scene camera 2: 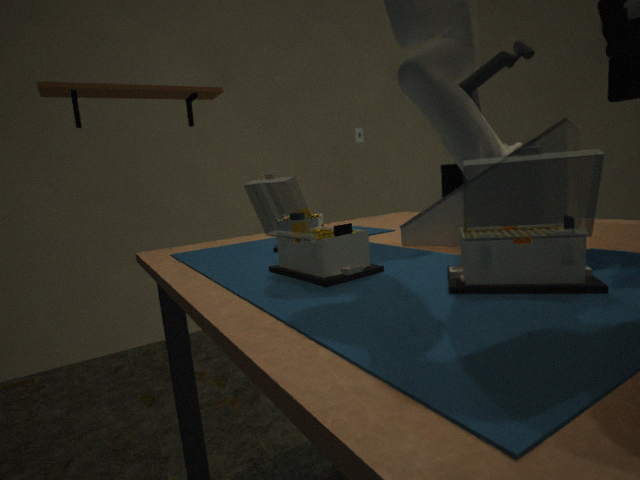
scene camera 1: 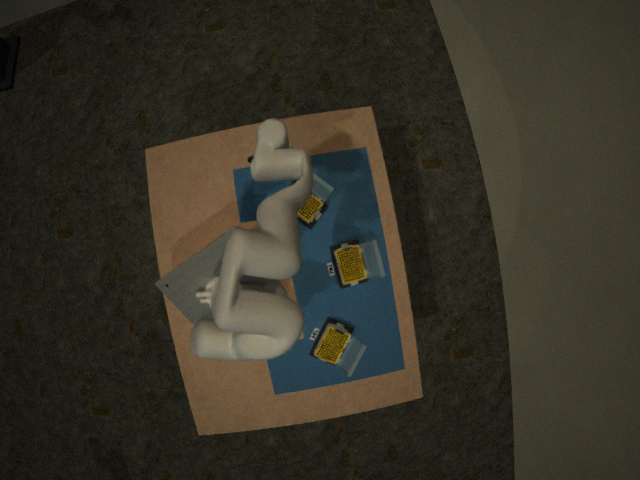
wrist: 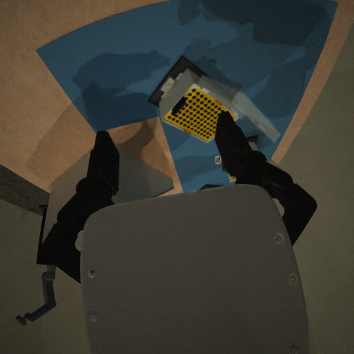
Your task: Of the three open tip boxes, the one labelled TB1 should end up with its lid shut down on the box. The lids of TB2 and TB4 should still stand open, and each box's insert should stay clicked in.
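Note:
Three tip boxes stand with clear lids open and yellow inserts in place. The upper box (scene camera 1: pixel 311 208) (scene camera 2: pixel 524 260) (wrist: pixel 200 112) is partly under the arm in scene camera 1; its lid (scene camera 1: pixel 323 188) (scene camera 2: pixel 532 193) (wrist: pixel 257 115) stands open and its label is hidden. The middle box (scene camera 1: pixel 351 263) (scene camera 2: pixel 323 253) and the lower box (scene camera 1: pixel 333 343) have labels too blurred to read surely, so I cannot tell which is TB1. My gripper (wrist: pixel 164 132) is open and empty, above the mat near the upper box; its right finger overlaps that box's insert edge in the wrist view.
The blue mat (scene camera 1: pixel 341 304) (scene camera 2: pixel 382 320) lies on the wooden table (scene camera 1: pixel 180 196). A grey sloped block (scene camera 1: pixel 191 276) (scene camera 2: pixel 431 229) (wrist: pixel 145 175) stands beside the mat. The arm (scene camera 1: pixel 279 217) reaches over the table. A wall shelf (scene camera 2: pixel 129 91) is in the background.

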